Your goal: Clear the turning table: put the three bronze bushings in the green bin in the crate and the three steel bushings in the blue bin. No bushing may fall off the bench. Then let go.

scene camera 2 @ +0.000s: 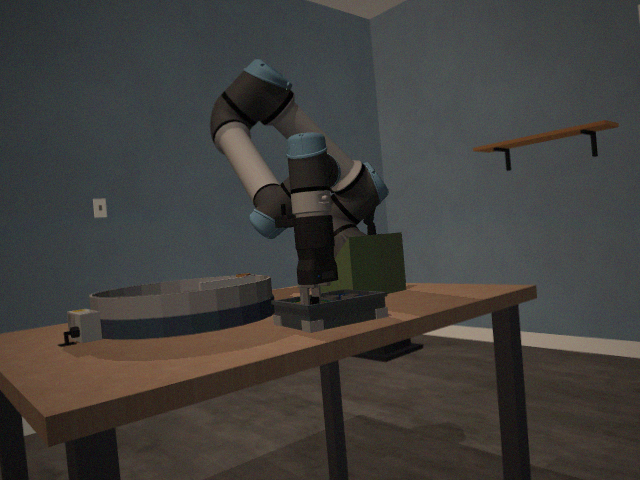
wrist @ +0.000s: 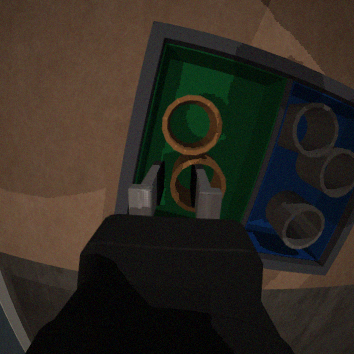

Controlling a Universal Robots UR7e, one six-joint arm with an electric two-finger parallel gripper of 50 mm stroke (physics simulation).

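Places are measured from the arm's base along level axes (x up, y ahead, z left), in metres.
Pixels of known places: gripper, fingertip midpoint: (wrist: 177,174); arm's base at its link origin: (scene camera 2: 359,262).
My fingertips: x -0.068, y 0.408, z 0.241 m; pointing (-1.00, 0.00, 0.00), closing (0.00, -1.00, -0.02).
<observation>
Ahead of a thing's pixels: the offset from my fingertips to its top centre. "pt": to the spot under its first point.
The crate @(dz -0.013, dx +0.028, dy -0.059 m) (scene camera 2: 343,312) (wrist: 134,120) stands on the bench, with a green bin @(pt dz -0.050, dx -0.016, dy -0.053 m) (wrist: 245,115) and a blue bin @(pt dz +0.027, dx +0.016, dy -0.137 m) (wrist: 334,220). Two bronze bushings @(dz -0.040, dx +0.022, dy -0.007 m) (wrist: 216,127) @(dz +0.001, dx +0.022, dy -0.015 m) (wrist: 174,185) are in the green bin, side by side. Three steel bushings @(dz -0.045, dx +0.022, dy -0.095 m) (wrist: 289,131) @(dz -0.016, dx +0.022, dy -0.124 m) (wrist: 309,167) @(dz +0.031, dx +0.022, dy -0.103 m) (wrist: 280,209) are in the blue bin. My gripper (scene camera 2: 310,298) (wrist: 177,174) is partly open and empty, pointing down at the green bin; in the wrist view its right finger overlaps the nearer bronze bushing. The turning table (scene camera 2: 180,307) is at the left; a small orange-brown piece @(dz -0.396, dx +0.069, dy -0.115 m) (scene camera 2: 242,274) shows at its far rim. Its inside is hidden.
A large green block (scene camera 2: 377,263) stands on the bench (scene camera 2: 206,379) behind the crate. A pale box @(dz -0.391, dx +0.036, dy +0.303 m) (scene camera 2: 90,326) with a black knob is beside the turning table at the left. The bench's front edge runs close to the crate. A wooden shelf (scene camera 2: 547,136) is on the wall.
</observation>
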